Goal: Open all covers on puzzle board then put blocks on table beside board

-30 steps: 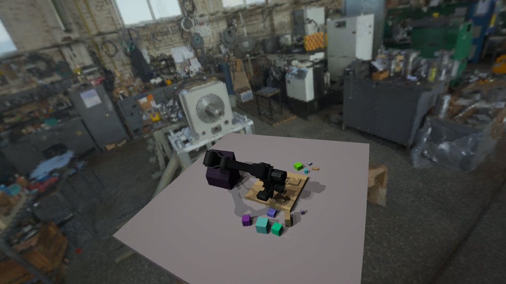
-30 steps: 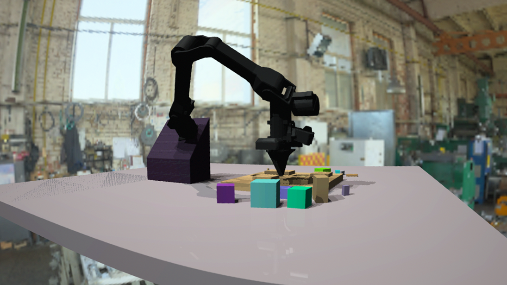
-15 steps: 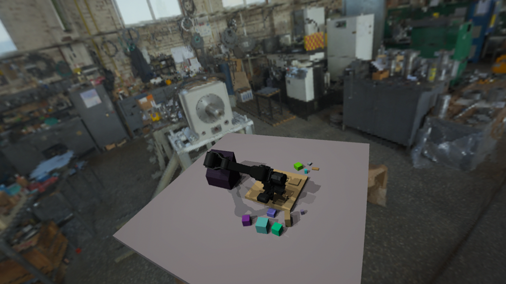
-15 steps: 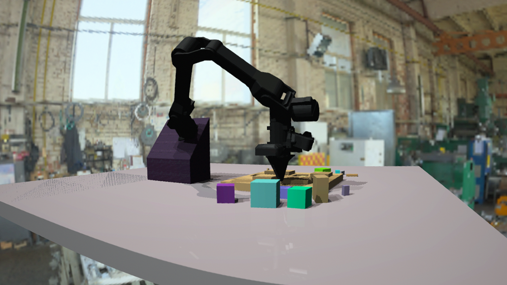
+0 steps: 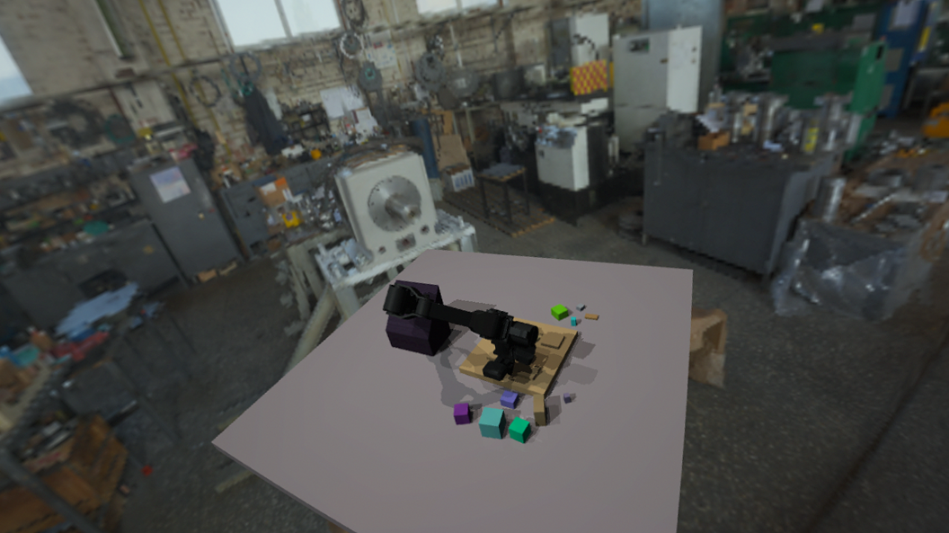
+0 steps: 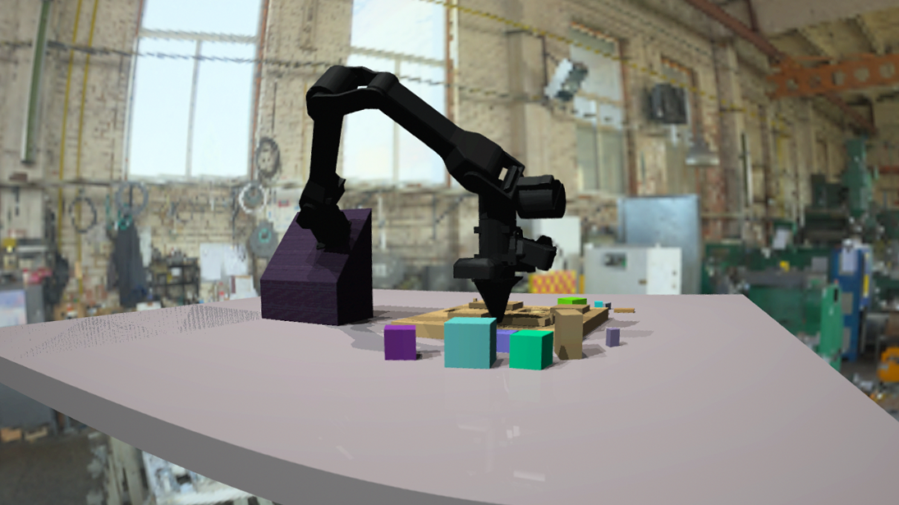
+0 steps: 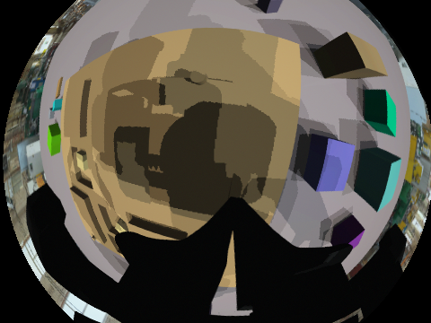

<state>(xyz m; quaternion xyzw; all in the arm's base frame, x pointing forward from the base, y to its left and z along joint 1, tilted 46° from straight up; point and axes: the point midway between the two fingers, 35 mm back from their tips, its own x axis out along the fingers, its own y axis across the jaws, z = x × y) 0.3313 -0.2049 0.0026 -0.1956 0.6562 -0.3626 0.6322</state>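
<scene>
Right now my gripper tip is 1 cm short of the tan puzzle board, 12 cm to the right of it and 1 cm above it. From my gripper tip the other things lie so: brown block: 12 cm ahead, 12 cm to the right; then tiny purple block: 18 cm ahead, 5 cm to the right, 1 cm below; then violet block: 2 cm ahead, 8 cm to the right, 1 cm below.
</scene>
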